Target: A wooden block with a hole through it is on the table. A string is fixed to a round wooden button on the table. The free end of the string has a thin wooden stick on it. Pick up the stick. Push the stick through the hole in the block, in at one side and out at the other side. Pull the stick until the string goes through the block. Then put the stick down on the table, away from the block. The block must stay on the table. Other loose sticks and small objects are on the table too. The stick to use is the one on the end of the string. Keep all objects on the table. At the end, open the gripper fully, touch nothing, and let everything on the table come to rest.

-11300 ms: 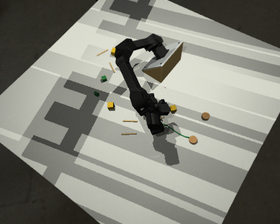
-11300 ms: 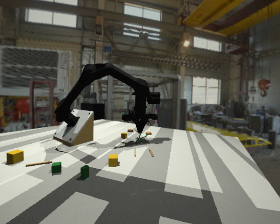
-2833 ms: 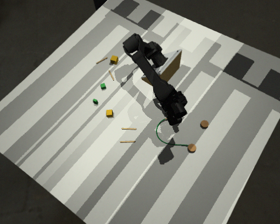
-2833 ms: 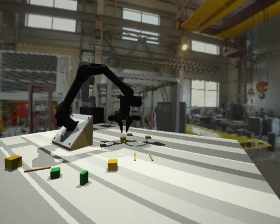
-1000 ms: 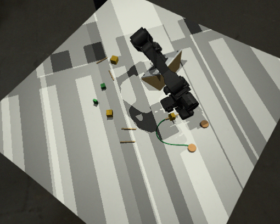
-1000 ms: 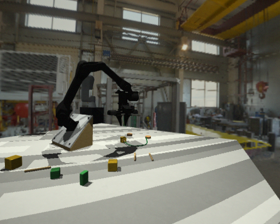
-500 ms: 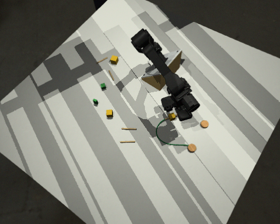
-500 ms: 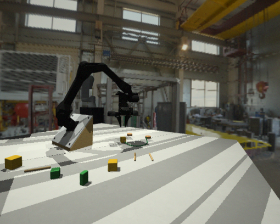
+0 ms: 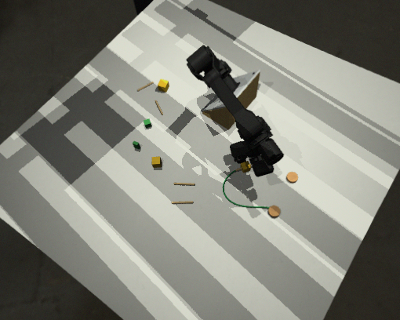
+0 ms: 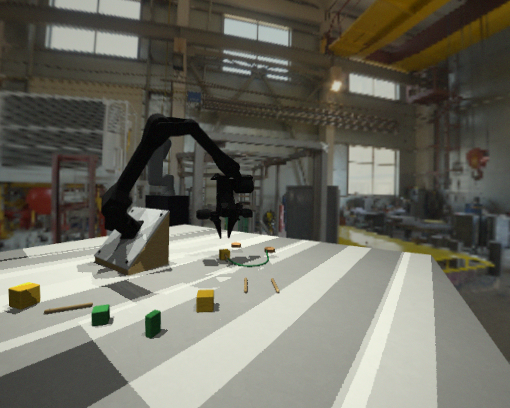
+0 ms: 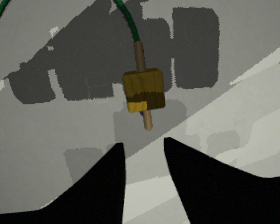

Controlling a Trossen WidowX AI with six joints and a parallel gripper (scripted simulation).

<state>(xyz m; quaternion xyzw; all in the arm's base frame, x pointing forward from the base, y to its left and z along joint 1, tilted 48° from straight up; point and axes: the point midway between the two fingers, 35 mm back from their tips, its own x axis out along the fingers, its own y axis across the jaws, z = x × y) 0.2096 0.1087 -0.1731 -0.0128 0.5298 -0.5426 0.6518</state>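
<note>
My gripper tip is 3 cm short of the thin wooden stick, 3 cm to the left of it and 5 cm above it. The rest, counted from my gripper tip: yellow-brown block 16 cm behind, 49 cm to the right, 5 cm below; then green cube 3 cm ahead, 45 cm to the right, 5 cm below; then round wooden button 12 cm ahead, 14 cm to the left, 6 cm below.
</note>
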